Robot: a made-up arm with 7 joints. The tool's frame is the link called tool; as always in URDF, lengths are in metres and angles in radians. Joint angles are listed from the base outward.
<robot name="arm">
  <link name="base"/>
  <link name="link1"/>
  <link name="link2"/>
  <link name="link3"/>
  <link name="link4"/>
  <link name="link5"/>
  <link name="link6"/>
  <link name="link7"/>
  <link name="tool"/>
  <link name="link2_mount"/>
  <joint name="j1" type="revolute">
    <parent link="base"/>
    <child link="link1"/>
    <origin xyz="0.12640 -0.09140 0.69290"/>
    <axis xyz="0 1 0"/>
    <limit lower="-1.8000" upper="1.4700"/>
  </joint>
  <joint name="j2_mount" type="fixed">
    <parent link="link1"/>
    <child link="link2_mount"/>
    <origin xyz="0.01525 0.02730 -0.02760"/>
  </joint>
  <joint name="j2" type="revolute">
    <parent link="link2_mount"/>
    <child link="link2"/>
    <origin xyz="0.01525 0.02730 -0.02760"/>
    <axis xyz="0 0 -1"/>
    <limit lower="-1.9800" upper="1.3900"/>
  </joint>
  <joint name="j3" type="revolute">
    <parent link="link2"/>
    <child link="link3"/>
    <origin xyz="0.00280 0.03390 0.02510"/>
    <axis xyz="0 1 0"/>
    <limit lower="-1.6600" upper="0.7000"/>
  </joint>
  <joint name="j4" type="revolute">
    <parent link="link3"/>
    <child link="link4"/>
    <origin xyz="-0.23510 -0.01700 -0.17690"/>
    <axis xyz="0 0 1"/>
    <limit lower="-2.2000" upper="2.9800"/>
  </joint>
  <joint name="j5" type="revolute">
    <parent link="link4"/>
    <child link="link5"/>
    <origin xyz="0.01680 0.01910 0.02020"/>
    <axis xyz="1 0 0"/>
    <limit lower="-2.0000" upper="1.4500"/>
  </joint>
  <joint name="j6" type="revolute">
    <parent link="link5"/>
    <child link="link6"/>
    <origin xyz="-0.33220 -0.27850 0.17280"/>
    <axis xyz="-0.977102 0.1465 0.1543"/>
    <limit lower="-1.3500" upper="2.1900"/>
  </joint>
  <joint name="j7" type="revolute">
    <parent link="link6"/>
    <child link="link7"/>
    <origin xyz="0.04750 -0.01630 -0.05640"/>
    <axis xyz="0 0 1"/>
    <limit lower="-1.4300" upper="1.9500"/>
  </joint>
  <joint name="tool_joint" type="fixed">
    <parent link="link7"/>
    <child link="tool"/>
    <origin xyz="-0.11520 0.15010 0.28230" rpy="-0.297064 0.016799 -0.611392"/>
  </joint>
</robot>
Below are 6 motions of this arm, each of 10 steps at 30 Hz.
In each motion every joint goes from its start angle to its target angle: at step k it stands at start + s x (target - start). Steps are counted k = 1, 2, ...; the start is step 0. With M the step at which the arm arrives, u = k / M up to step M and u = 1 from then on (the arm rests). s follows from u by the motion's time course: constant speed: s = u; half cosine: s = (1 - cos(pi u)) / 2; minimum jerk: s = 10 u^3 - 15 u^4 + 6 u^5.
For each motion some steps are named. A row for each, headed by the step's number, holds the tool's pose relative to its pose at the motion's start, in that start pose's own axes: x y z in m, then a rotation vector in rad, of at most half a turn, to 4 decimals.
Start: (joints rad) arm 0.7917 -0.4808 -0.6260 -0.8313 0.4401 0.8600 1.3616
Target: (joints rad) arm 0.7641 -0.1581 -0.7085 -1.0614 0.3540 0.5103 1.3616
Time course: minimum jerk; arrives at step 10
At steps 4, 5, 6, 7, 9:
4: 0.0147 0.0967 0.0241 0.0421 -0.0094 -0.1985
5: 0.0302 0.1532 0.0357 0.0611 -0.0209 -0.3139
6: 0.0509 0.2095 0.0457 0.0760 -0.0367 -0.4299
7: 0.0727 0.2567 0.0526 0.0854 -0.0534 -0.5282
9: 0.0984 0.3031 0.0582 0.0919 -0.0731 -0.6267

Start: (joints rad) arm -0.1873 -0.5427 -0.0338 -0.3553 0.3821 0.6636 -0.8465
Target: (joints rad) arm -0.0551 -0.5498 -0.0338 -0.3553 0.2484 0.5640 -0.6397
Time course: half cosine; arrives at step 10
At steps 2, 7, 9, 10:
2: 0.0003 -0.0059 0.0070 -0.0119 -0.0046 0.0208
7: 0.0048 -0.0456 0.0618 -0.0970 -0.0329 0.1760
9: 0.0068 -0.0550 0.0769 -0.1184 -0.0386 0.2172
10: 0.0071 -0.0563 0.0790 -0.1213 -0.0394 0.2227

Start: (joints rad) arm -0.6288 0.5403 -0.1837 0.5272 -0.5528 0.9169 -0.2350
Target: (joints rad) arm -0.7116 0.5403 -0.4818 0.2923 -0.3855 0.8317 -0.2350
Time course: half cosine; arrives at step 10
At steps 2, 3, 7, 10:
2: -0.0092 0.0143 0.0093 -0.0018 0.0322 -0.0282
3: -0.0193 0.0314 0.0198 -0.0025 0.0696 -0.0618
7: -0.0602 0.1298 0.0717 0.0178 0.2665 -0.2557
10: -0.0694 0.1666 0.0880 0.0345 0.3338 -0.3295

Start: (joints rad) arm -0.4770 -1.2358 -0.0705 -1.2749 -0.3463 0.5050 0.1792
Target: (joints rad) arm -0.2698 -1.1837 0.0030 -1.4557 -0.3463 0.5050 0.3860
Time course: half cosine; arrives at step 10
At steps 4, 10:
4: 0.0071 -0.0274 0.0529 -0.0644 0.0749 0.0962
10: 0.0377 -0.0676 0.1562 -0.1809 0.2189 0.2770

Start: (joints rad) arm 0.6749 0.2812 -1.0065 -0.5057 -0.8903 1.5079 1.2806
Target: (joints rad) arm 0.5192 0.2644 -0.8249 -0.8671 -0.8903 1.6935 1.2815
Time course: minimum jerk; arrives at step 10
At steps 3, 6, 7, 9, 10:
3: -0.0054 -0.0264 0.0110 0.0109 0.0229 0.0661
6: -0.0135 -0.1111 0.0401 0.0362 0.0867 0.2806
7: -0.0134 -0.1362 0.0470 0.0410 0.1029 0.3453
9: -0.0121 -0.1610 0.0532 0.0446 0.1178 0.4105
10: -0.0120 -0.1624 0.0536 0.0448 0.1186 0.4141

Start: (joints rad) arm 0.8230 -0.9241 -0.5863 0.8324 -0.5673 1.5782 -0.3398
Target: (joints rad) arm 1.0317 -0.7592 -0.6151 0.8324 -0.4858 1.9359 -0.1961
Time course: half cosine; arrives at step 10
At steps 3, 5, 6, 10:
3: 0.0034 -0.0096 0.0064 -0.0423 -0.0210 0.0683
5: 0.0094 -0.0256 0.0139 -0.0979 -0.0539 0.1691
6: 0.0132 -0.0349 0.0171 -0.1248 -0.0727 0.2236
10: 0.0236 -0.0582 0.0223 -0.1796 -0.1189 0.3478

